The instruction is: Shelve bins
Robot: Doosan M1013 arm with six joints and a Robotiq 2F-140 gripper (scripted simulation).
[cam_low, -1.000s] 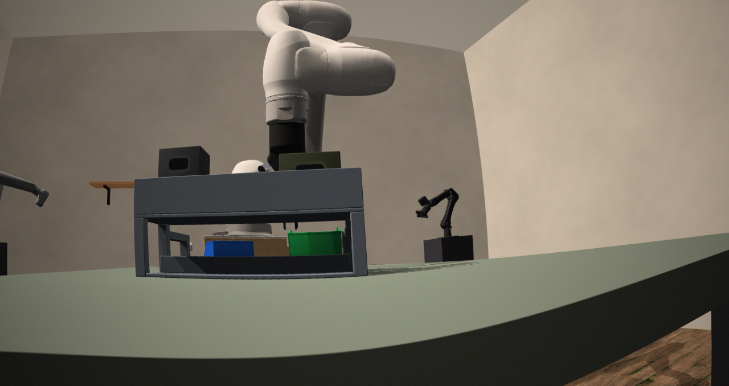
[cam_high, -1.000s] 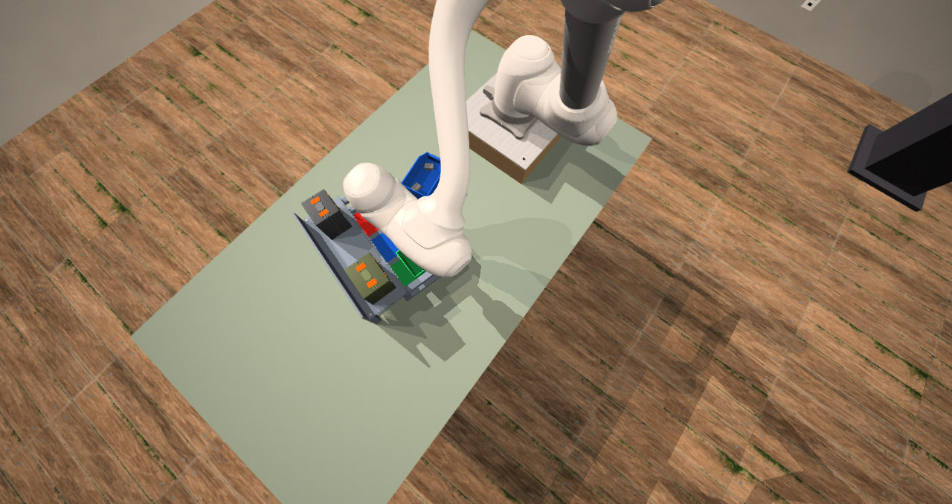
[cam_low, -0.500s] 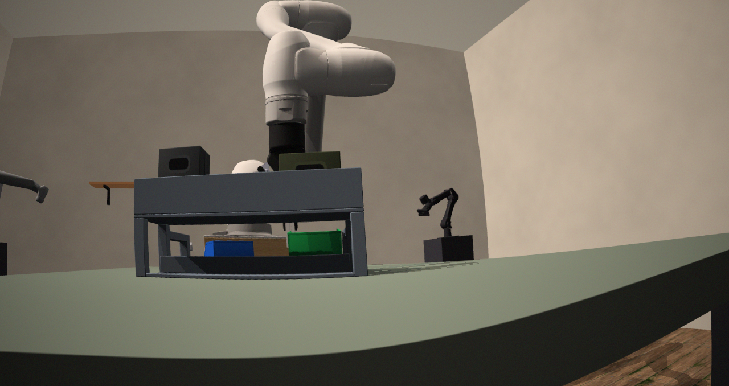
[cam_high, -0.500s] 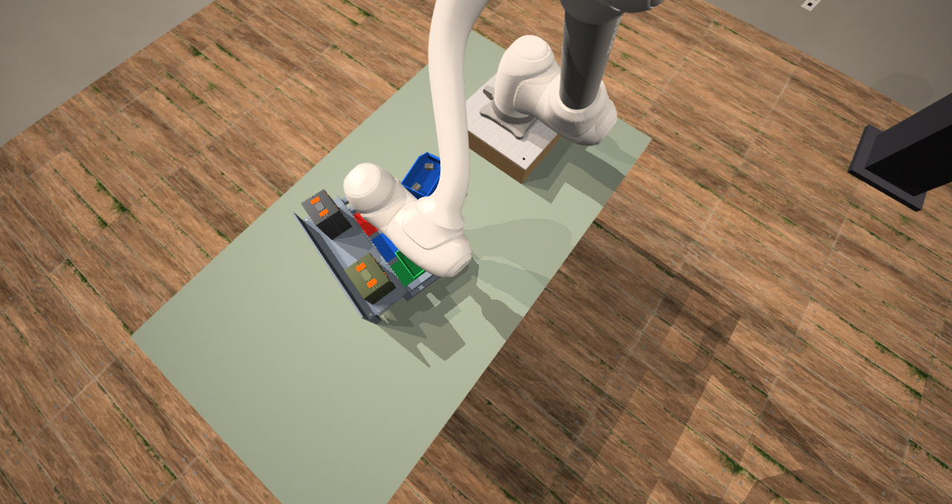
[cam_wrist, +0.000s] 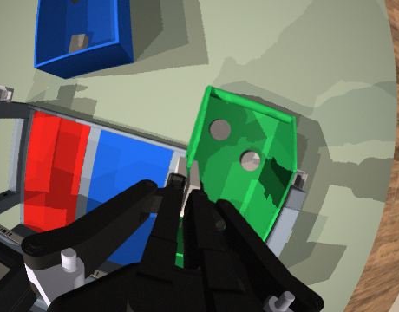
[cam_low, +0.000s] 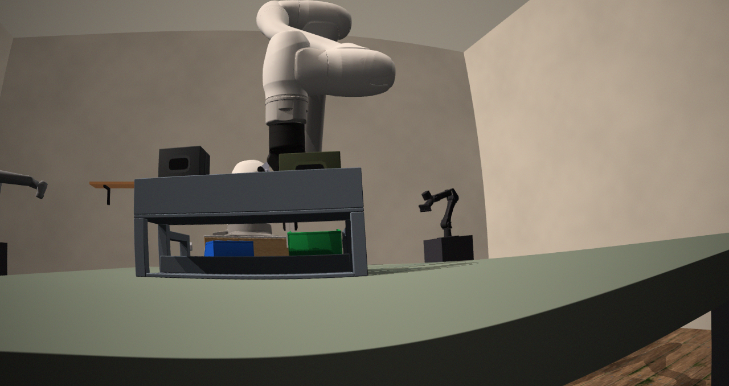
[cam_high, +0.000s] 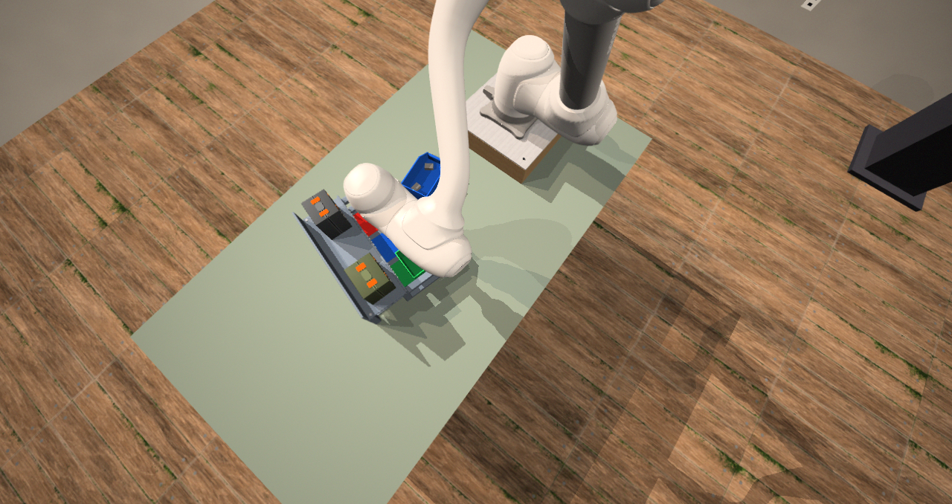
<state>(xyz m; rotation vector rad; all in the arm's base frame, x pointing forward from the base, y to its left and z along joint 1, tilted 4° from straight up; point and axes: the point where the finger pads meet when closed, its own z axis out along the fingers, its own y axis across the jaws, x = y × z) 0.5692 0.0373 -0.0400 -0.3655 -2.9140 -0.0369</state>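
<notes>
My hand is 50 mm to the right of the green bin and 40 mm above it. The rest, counted from my hand: black box (220 mm to the right, 120 mm ahead, 70 mm above); then olive box (180 mm ahead, 60 mm above); then blue bin (200 mm behind, 130 mm to the right, 50 mm below).
</notes>
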